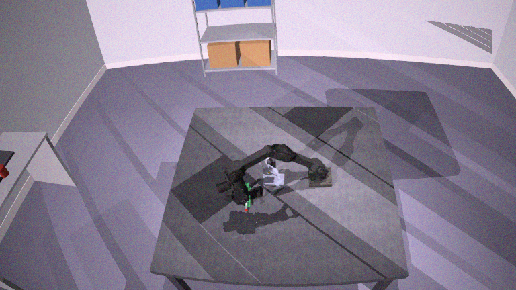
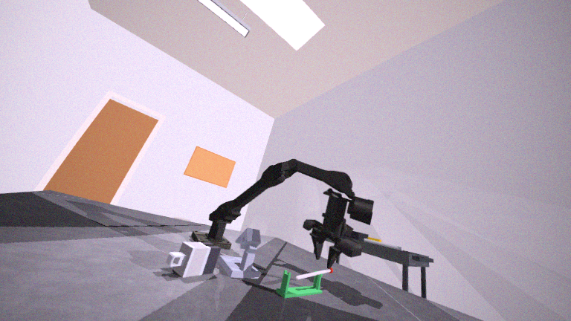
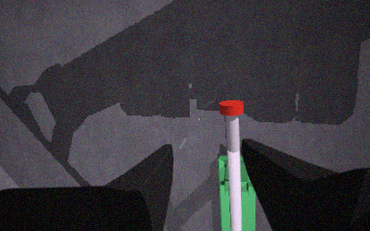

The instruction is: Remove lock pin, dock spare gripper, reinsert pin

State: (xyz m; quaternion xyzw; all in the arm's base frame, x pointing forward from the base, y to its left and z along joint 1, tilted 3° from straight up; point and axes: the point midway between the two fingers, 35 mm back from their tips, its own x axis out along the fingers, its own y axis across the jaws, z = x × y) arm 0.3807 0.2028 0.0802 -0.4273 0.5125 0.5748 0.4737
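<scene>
Right now the green cradle is 10 cm to the right of my gripper tip, 4 cm below it and 2 cm ahead of it. Also, from my gripper tip: spare gripper 35 cm to the right, 9 cm behind, 3 cm below; mount 21 cm to the right, 10 cm behind, 1 cm below.
</scene>
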